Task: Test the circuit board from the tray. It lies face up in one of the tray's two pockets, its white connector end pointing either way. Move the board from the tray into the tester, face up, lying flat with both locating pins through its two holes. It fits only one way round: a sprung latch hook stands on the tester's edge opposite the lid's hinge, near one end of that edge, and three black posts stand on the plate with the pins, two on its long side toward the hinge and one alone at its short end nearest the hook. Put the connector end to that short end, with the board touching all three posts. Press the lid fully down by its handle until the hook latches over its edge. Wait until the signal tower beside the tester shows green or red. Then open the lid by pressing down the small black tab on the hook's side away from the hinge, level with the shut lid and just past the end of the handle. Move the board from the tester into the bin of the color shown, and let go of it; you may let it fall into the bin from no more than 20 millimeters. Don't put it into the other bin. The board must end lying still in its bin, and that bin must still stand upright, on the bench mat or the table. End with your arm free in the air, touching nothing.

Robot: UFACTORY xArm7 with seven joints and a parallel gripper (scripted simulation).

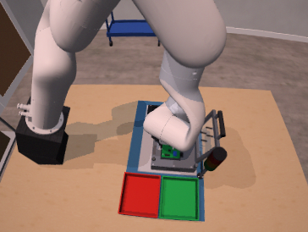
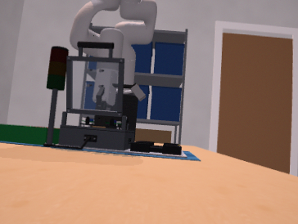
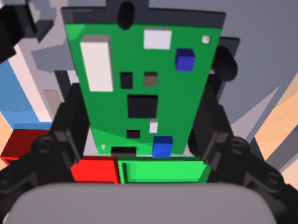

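Right now the green circuit board is right at my hand. Also, from my hand: tester's clear lid 12 cm ahead, 3 cm to the right, 10 cm above; then tester's plate 1 cm ahead, 1 cm below; then latch hook 5 cm behind, 7 cm to the left, 1 cm above.
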